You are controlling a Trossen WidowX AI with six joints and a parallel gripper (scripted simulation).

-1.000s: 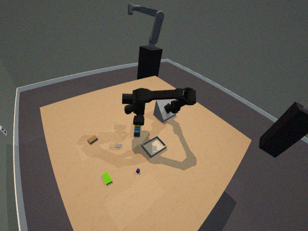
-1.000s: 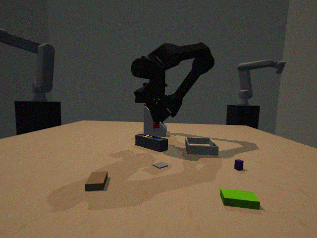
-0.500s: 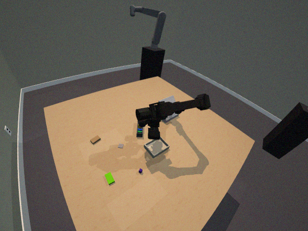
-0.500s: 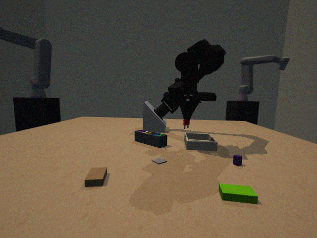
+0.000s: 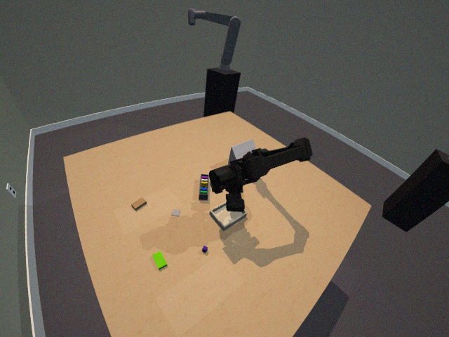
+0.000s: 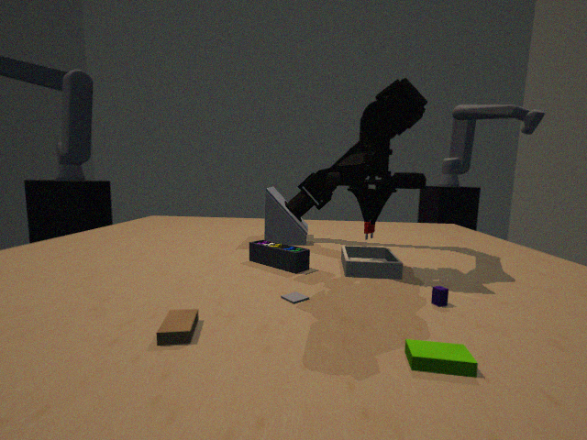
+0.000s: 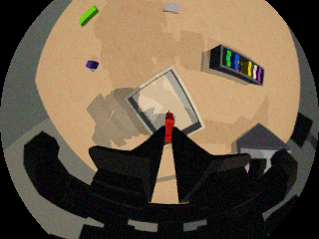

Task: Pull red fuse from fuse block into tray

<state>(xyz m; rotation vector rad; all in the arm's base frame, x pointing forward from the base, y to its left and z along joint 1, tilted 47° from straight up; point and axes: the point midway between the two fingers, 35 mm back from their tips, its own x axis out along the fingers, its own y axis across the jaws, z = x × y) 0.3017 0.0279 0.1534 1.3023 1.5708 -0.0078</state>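
Right now my gripper tip is 10 mm above the red fuse. Also, from my gripper tip: grey tray: 90 mm below; purple cube: 190 mm ahead, 80 mm below, 50 mm to the left; grey tile: 160 mm to the right, 160 mm ahead, 90 mm below.
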